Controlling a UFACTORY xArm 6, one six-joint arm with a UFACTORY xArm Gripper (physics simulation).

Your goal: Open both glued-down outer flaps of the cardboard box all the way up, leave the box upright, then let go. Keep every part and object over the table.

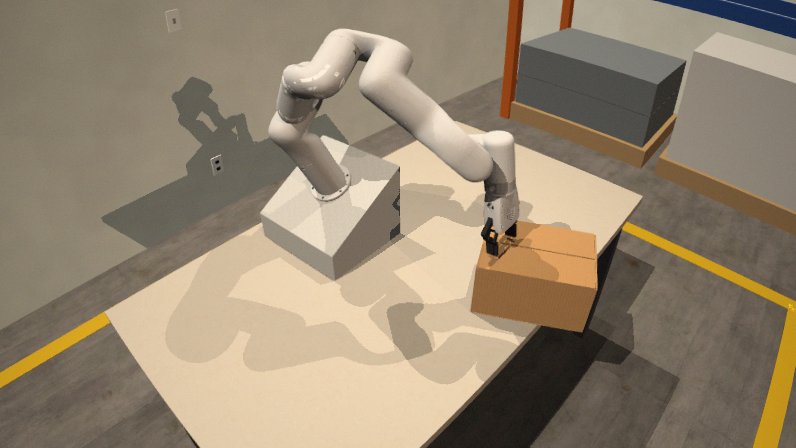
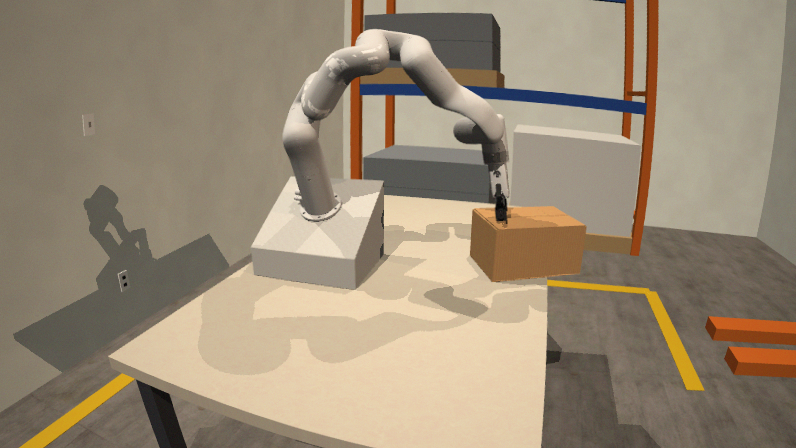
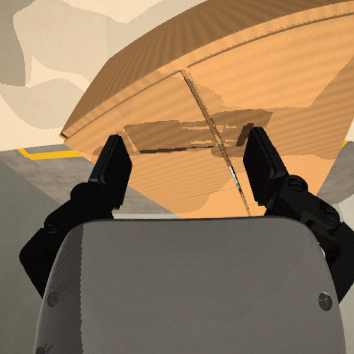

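Where they show: gripper, fingertip midpoint: (image 1: 501,244) (image 2: 502,216) (image 3: 185,145); arm's base, link origin: (image 1: 331,183) (image 2: 320,207).
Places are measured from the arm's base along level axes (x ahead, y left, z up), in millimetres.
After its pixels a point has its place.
The cardboard box (image 1: 526,297) @[y 154, x 622, z -86 mm] (image 2: 537,253) @[y 154, x 623, z -97 mm] (image 3: 145,67) @[y 151, x 461, z -34 mm] stands upright at the table's right side, with its near right corner past the edge. Its near outer flap (image 1: 568,271) @[y 242, x 672, z -18 mm] (image 3: 160,177) @[y 164, x 563, z -19 mm] and far outer flap (image 1: 559,237) @[y 334, x 574, z -18 mm] (image 3: 305,65) @[y 237, x 436, z -18 mm] lie flat and closed, meeting at a narrow seam. My gripper (image 1: 501,242) @[y 180, x 501, z -9 mm] (image 2: 501,219) @[y 180, x 501, z -9 mm] (image 3: 185,145) @[y 180, x 501, z -9 mm] is wide open and empty, pointing down at the top near the end facing the robot base. One finger is over each flap, with the seam between them. Whether the fingertips touch the cardboard is unclear.
The light table (image 1: 311,403) @[y -395, x 494, z -174 mm] (image 2: 445,384) @[y -433, x 557, z -174 mm] carries the robot's grey pedestal (image 1: 298,244) @[y -156, x 49, z -118 mm] (image 2: 303,269) @[y -158, x 42, z -134 mm] to the left of the box. The table's front right edge passes beneath the box. Storage racking (image 2: 646,166) with large boxes stands behind, off the table.
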